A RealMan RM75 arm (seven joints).
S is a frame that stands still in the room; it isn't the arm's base.
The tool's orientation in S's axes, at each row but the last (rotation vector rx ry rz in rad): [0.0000, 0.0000, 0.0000]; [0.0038, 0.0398, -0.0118]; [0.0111, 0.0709, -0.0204]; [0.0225, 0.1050, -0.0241]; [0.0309, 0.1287, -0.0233]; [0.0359, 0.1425, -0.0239]
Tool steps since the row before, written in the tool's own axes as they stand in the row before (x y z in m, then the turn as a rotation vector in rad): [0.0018, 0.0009, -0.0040, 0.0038, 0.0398, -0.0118]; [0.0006, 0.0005, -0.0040, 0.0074, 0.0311, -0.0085]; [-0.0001, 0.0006, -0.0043, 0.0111, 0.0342, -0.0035]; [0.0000, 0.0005, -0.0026, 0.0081, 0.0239, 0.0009]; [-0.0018, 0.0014, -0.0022, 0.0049, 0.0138, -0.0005]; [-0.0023, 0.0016, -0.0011, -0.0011, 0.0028, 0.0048]
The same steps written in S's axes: [0.0018, 0.0009, -0.0040, 0.0038, 0.0398, -0.0118]; [0.0004, 0.0005, -0.0040, 0.0074, 0.0310, -0.0087]; [-0.0004, 0.0007, -0.0043, 0.0115, 0.0340, -0.0039]; [-0.0003, 0.0006, -0.0026, 0.0088, 0.0237, 0.0006]; [-0.0020, 0.0015, -0.0019, 0.0051, 0.0137, -0.0007]; [-0.0024, 0.0017, -0.0007, -0.0003, 0.0026, 0.0050]
